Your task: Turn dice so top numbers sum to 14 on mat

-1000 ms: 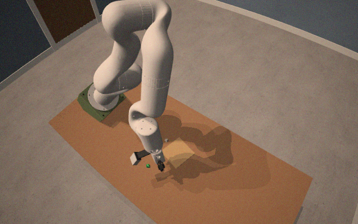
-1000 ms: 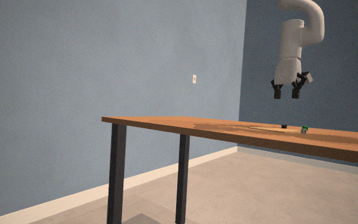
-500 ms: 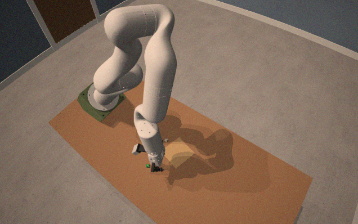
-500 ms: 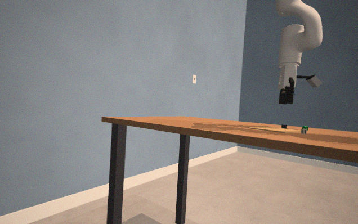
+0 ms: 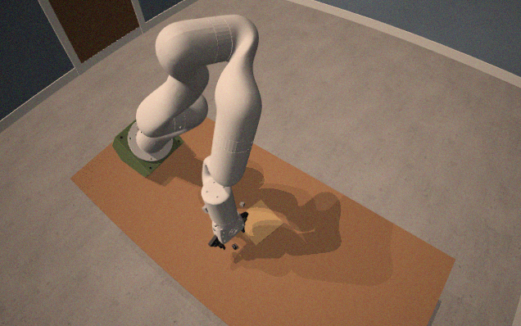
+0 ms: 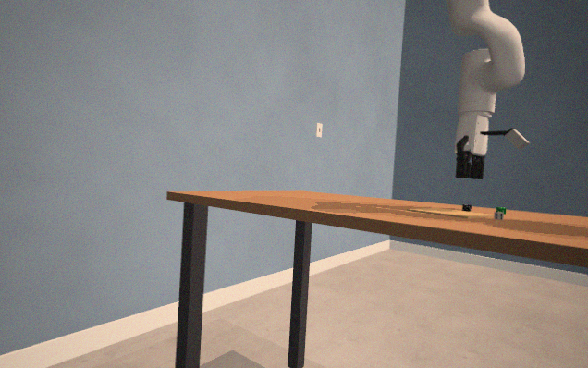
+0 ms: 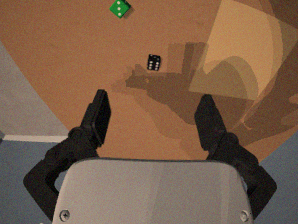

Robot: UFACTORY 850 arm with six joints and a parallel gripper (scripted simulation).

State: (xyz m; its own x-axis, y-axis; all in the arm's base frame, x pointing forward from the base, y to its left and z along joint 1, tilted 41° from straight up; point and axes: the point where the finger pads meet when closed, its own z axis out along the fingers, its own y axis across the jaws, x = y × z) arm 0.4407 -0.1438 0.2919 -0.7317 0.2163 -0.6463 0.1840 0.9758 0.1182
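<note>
The black die is 90 mm below my hand. Round my hand: white die 170 mm to the left, 90 mm below, 80 mm behind; green die 90 mm below, 70 mm behind, 20 mm to the right; mat 140 mm to the left, 90 mm below, 20 mm ahead.
</note>
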